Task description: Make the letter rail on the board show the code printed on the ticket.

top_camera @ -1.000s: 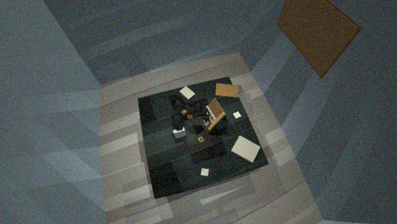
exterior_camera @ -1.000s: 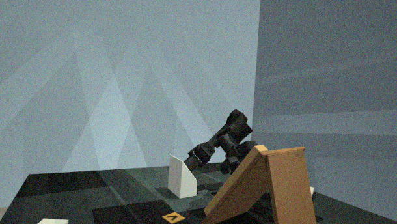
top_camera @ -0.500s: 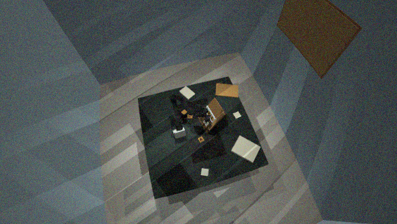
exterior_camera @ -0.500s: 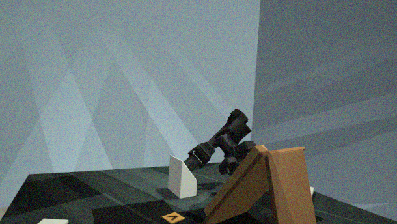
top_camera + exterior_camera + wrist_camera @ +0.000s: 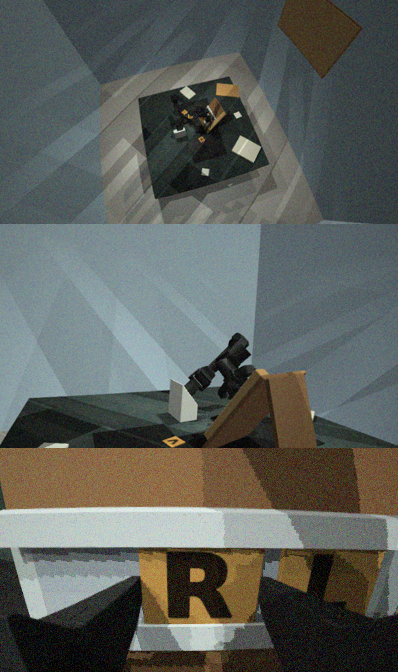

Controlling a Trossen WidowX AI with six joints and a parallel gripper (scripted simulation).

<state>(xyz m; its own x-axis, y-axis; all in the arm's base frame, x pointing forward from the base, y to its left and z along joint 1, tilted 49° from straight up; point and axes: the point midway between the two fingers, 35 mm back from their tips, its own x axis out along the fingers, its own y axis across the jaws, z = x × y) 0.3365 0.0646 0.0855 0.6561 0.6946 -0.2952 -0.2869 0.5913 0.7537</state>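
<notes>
Right now my gripper tip is 60 mm to the left of the orange letter tile and 20 mm short of it. The rest, counted from my gripper tip: flat orange panel 390 mm to the left, 320 mm ahead, 150 mm below; white ticket 90 mm below, 50 mm to the right, 40 mm behind; yellow letter tile 230 mm to the right, 150 mm below, 140 mm behind.
</notes>
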